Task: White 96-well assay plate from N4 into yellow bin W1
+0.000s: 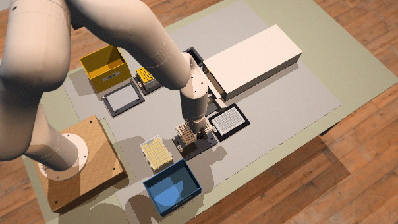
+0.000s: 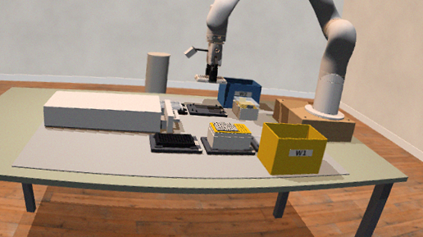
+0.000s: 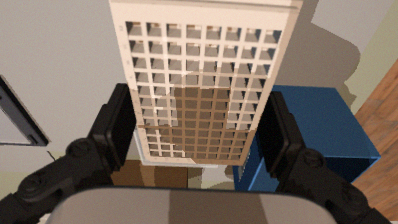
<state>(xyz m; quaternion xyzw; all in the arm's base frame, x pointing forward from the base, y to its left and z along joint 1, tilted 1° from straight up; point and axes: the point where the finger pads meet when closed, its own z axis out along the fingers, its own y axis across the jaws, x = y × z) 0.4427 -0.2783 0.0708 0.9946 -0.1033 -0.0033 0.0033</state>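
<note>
My gripper is now 540 mm to the right of the yellow bin W1, 120 mm above it and 70 mm past it. From my hand the other things lie so: blue bin: 210 mm behind, 120 mm below, 100 mm to the right; work nest N4: 150 mm below; cream plate: 10 mm below.
</note>
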